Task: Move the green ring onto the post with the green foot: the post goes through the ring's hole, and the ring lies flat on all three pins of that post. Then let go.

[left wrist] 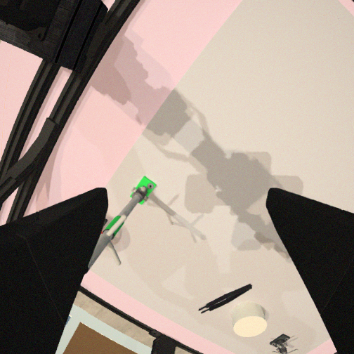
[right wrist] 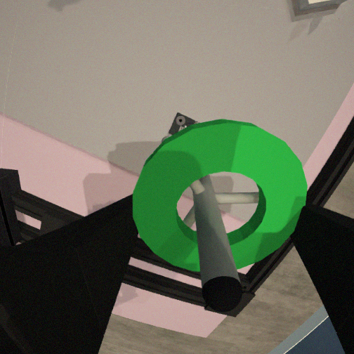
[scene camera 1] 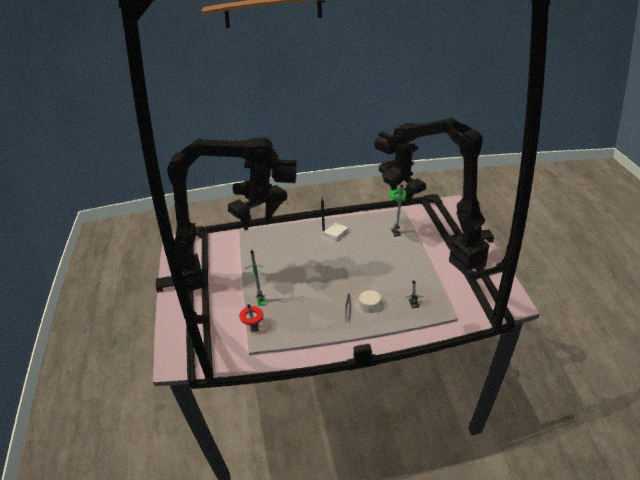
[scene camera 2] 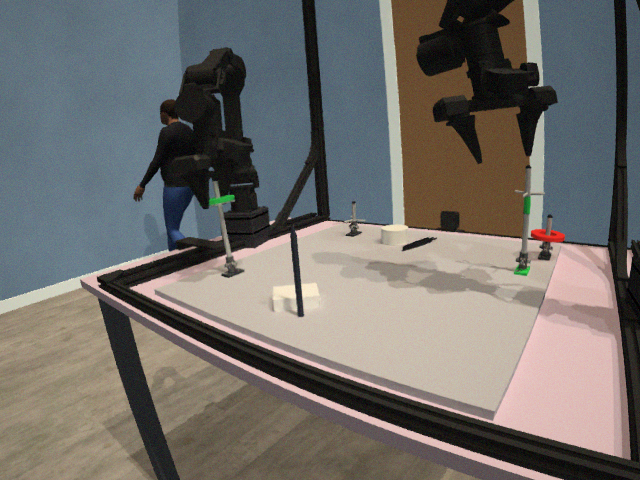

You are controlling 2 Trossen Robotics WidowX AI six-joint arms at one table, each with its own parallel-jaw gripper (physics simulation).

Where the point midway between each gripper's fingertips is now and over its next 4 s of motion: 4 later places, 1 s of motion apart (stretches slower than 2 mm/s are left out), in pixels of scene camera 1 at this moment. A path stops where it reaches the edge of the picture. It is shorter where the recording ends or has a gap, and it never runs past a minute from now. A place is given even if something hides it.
The left gripper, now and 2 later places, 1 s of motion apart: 256,225; 235,203; 221,191
The right gripper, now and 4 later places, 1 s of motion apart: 400,197; 401,194; 402,179; 401,172; 387,176
